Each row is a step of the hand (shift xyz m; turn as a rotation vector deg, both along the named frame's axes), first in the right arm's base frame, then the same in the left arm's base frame.
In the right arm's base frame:
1: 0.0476 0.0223 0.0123 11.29 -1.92 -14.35
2: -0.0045 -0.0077 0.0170 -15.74 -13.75 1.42
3: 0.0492 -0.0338 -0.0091 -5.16 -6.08 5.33
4: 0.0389 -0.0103 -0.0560 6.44 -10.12 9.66
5: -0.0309 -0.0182 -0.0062 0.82 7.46 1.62
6: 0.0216 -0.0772 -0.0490 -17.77 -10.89 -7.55
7: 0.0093 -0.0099 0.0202 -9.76 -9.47 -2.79
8: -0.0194 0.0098 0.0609 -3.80 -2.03 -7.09
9: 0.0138 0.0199 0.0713 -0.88 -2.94 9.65
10: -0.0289 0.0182 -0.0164 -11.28 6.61 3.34
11: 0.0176 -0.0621 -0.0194 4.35 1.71 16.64
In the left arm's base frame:
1: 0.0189 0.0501 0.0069 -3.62 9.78 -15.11
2: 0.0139 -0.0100 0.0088 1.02 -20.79 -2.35
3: 0.0352 0.0222 -0.0438 4.57 -8.26 1.70
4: -0.0150 0.0324 -0.0590 15.24 -1.55 -1.58
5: -0.0090 -0.0348 -0.0055 -2.53 4.70 5.52
6: 0.0180 -0.0203 -0.0900 -7.72 -19.81 -6.26
7: 0.0238 -0.0003 0.0051 -1.41 -13.01 -4.65
8: 0.0279 -0.0173 0.0557 -5.62 -3.44 -5.04
9: 0.0453 0.0144 0.0584 7.89 -3.48 5.31
10: -0.0349 -0.0115 0.0093 -6.58 -5.87 10.21
11: 0.0285 -0.0184 -0.0582 12.70 2.62 11.43

